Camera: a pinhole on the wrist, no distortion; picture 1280 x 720 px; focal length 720.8 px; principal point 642.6 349.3 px. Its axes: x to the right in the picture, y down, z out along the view. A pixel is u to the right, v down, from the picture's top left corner.
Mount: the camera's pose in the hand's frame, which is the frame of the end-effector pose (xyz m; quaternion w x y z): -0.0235 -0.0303 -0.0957 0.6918 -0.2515 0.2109 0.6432
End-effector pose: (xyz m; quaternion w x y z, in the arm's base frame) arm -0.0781 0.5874 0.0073 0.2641 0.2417 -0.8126 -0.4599
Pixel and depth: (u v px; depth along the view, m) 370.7 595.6 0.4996
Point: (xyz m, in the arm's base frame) -0.1916 1.0420 -0.0921
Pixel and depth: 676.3 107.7 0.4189
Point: -0.3426 0.7739 0.1359
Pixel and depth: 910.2 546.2 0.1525
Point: -0.0371 0.6709 0.0966
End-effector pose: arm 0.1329 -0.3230 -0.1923 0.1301 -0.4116 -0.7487 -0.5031
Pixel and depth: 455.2 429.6 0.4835
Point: 0.4051 -0.0391 -0.3073
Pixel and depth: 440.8 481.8 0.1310
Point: 0.1906 -0.3220 -0.2234
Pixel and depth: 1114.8 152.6 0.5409
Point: 0.5044 -0.0629 0.2064
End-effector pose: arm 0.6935 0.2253 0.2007 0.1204 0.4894 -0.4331 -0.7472
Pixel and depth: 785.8 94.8 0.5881
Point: 0.2474 0.0361 0.4547
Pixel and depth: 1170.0 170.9 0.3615
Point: 0.5324 -0.0402 0.4611
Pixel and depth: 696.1 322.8 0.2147
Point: 0.6228 0.2033 0.3110
